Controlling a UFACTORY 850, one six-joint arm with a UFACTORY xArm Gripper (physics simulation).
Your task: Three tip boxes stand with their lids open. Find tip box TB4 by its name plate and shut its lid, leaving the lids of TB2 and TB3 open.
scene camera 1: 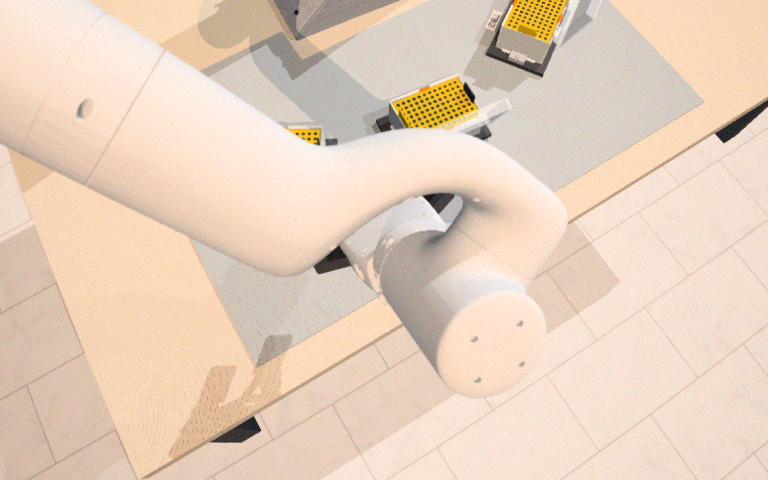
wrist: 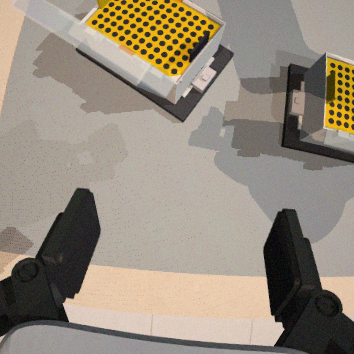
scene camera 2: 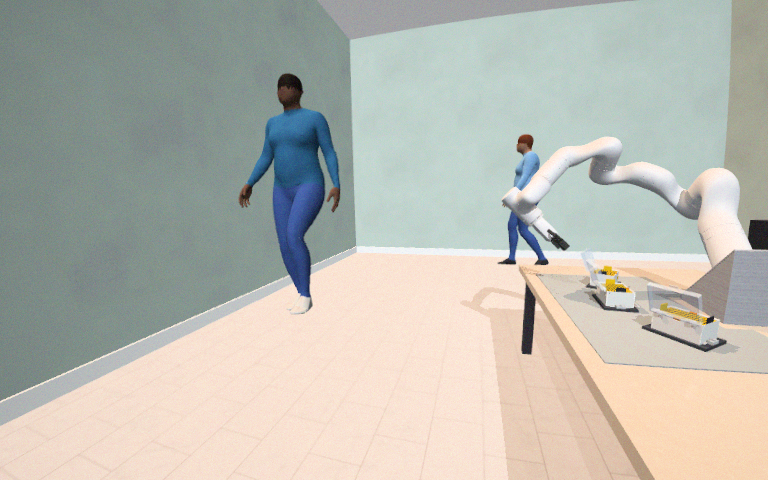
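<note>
The left box is mostly behind the arm in scene camera 1; its clear lid stands open in the wrist view. The middle box has its lid open. The right box has its lid open; its name plate seems to read TB2, but is small. No plate of the other two is readable, so I cannot tell which is TB4. My gripper is open and empty, above the table's front part, away from the boxes.
A grey mat lies under the boxes on the wooden table. A grey pedestal stands behind them. One person stands on the floor; another is behind the arm.
</note>
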